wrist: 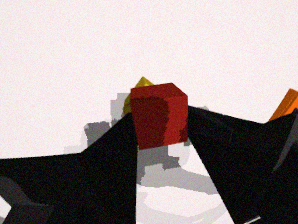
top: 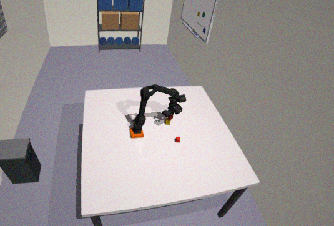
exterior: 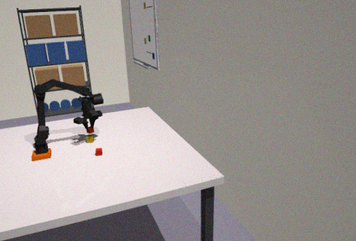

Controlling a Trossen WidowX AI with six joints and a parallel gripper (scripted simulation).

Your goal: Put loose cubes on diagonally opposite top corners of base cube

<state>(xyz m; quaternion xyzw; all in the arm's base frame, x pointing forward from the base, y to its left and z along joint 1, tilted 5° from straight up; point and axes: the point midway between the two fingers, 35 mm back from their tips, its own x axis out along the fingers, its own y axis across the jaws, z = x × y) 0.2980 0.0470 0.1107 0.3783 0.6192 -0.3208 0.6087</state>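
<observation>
Now: gripper tip 70 mm above the yellow base cube, 20 mm to the right of it and 10 mm past it. Round my gripper tip: red cube (right at my gripper tip).
</observation>
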